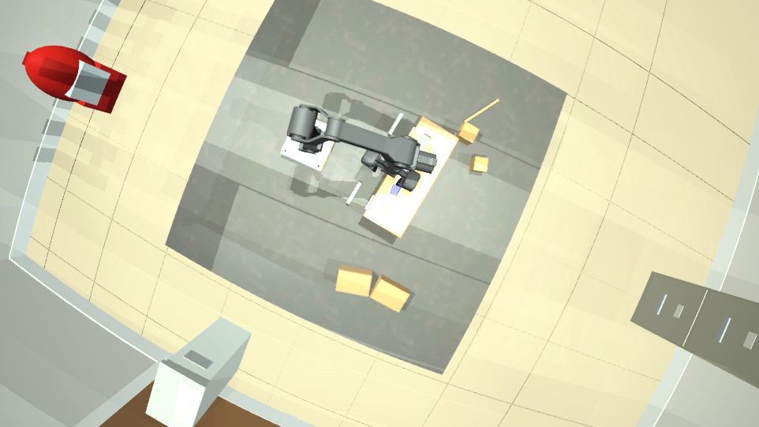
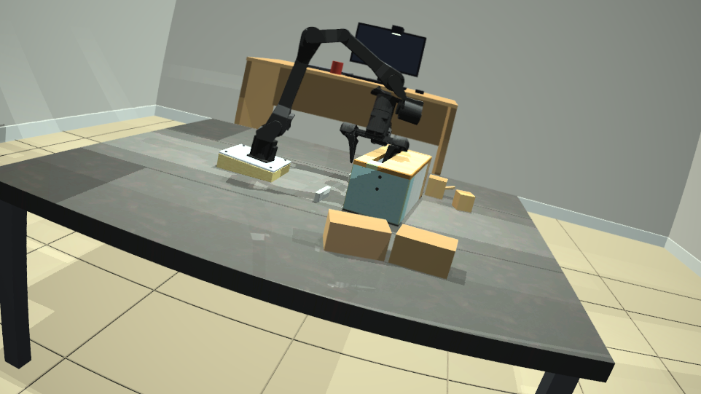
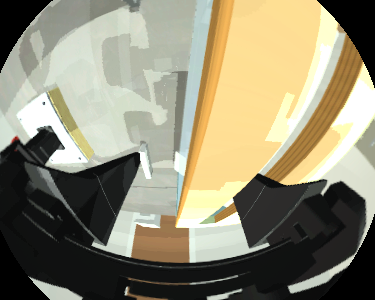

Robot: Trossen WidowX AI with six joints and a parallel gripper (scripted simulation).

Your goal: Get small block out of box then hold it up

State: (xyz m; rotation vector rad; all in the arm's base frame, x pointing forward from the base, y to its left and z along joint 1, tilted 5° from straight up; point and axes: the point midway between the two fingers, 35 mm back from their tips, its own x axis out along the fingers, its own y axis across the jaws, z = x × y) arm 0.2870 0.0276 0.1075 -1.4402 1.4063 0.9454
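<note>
Now: the blue block 50 mm ahead of my gripper tip and 20 mm to the right of it. Round my gripper tip: clear-fronted box: 40 mm to the left, 30 mm below, 30 mm ahead.
</note>
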